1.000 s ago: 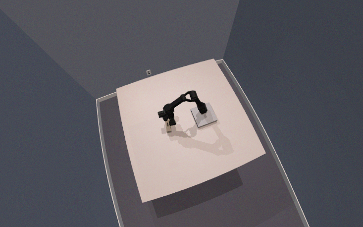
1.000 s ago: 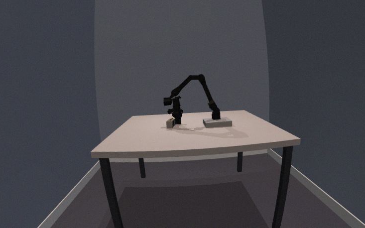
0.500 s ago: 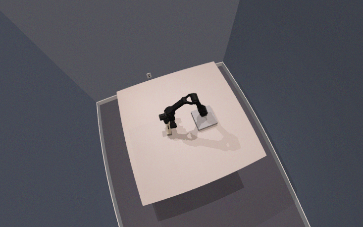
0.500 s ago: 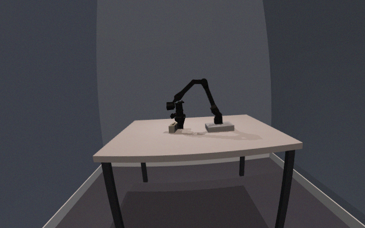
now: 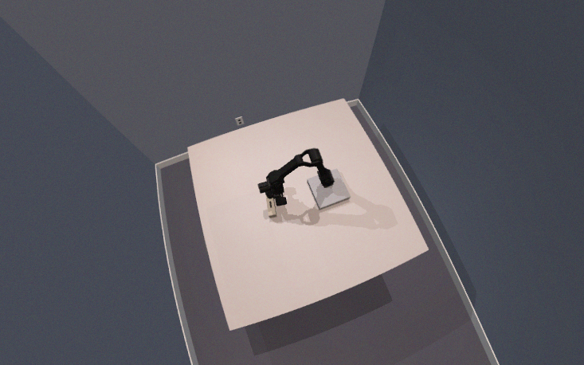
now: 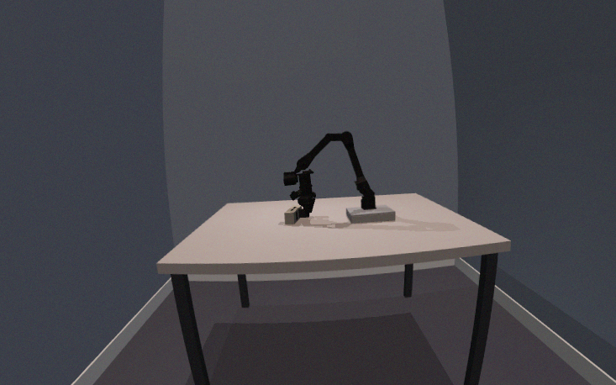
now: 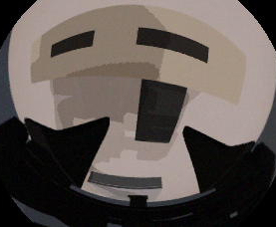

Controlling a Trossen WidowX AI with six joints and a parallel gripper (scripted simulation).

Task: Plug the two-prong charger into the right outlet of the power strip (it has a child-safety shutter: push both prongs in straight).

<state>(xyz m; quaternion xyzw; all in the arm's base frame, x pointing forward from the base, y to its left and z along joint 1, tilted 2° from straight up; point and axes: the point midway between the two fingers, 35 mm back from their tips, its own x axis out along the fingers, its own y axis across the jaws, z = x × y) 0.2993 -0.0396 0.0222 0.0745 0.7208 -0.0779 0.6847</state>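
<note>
Right now the black two-prong charger is 4 cm ahead of my gripper tip, 1 cm to the right of it and 1 cm above it.
</note>
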